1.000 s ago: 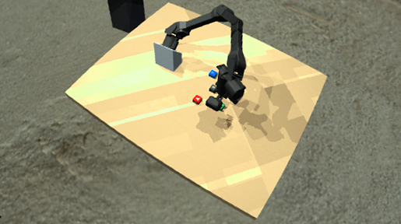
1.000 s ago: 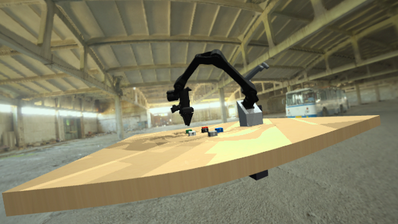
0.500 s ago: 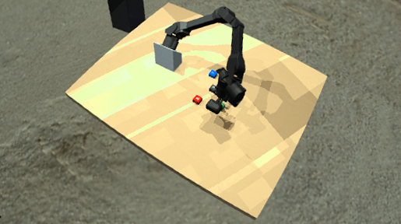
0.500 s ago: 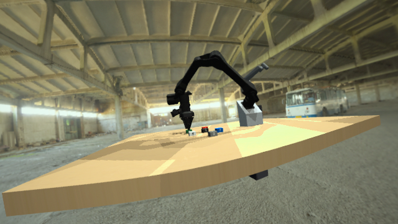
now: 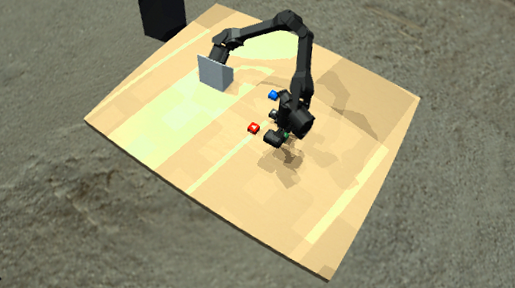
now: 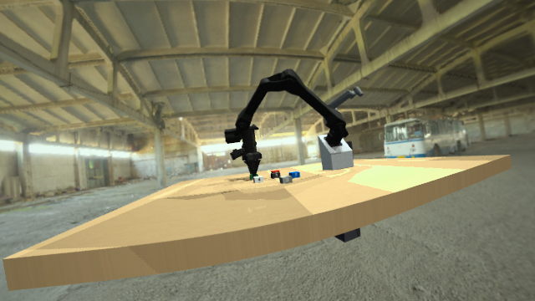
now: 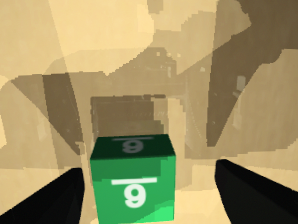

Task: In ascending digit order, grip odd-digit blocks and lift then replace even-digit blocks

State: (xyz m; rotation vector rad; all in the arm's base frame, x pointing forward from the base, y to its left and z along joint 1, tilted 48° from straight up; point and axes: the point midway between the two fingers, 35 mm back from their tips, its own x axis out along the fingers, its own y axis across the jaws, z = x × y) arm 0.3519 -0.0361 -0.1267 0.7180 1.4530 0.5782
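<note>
Right now the blue block is 120 mm behind my gripper tip and 160 mm to the left of it. From my gripper tip the other things lie so: black block (70 mm behind, 80 mm to the left); then red block (110 mm behind, 10 mm to the right); then green block (10 mm to the left).
</note>
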